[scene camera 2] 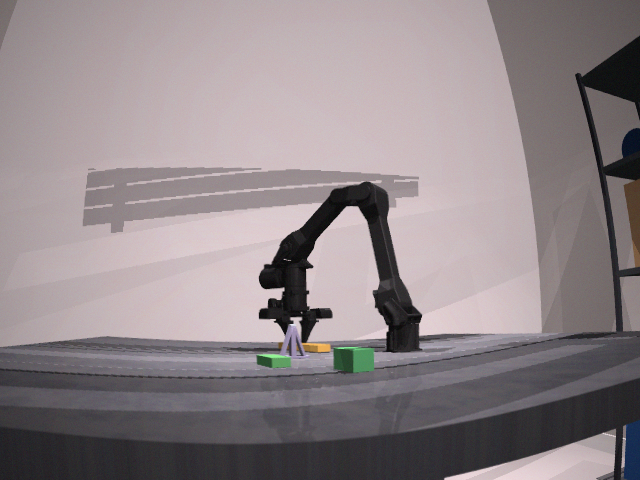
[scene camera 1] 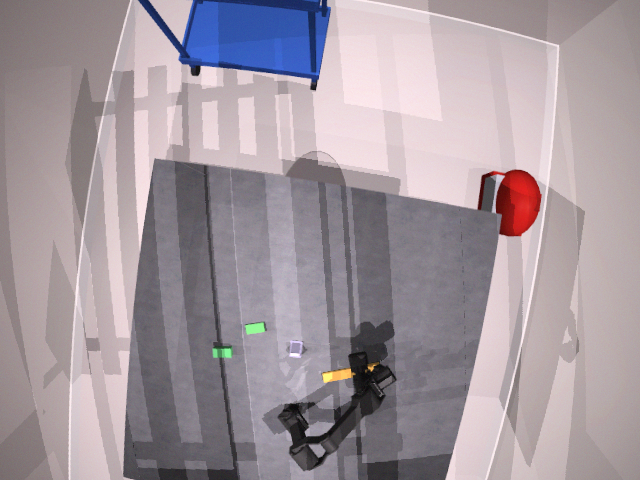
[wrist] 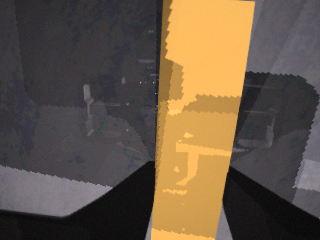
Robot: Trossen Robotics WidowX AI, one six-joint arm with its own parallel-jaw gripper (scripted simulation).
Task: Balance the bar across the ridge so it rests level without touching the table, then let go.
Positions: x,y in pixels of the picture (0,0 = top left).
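Labels:
Bar (wrist: 202,62), carried by my gripper (scene camera 2: 297,347).

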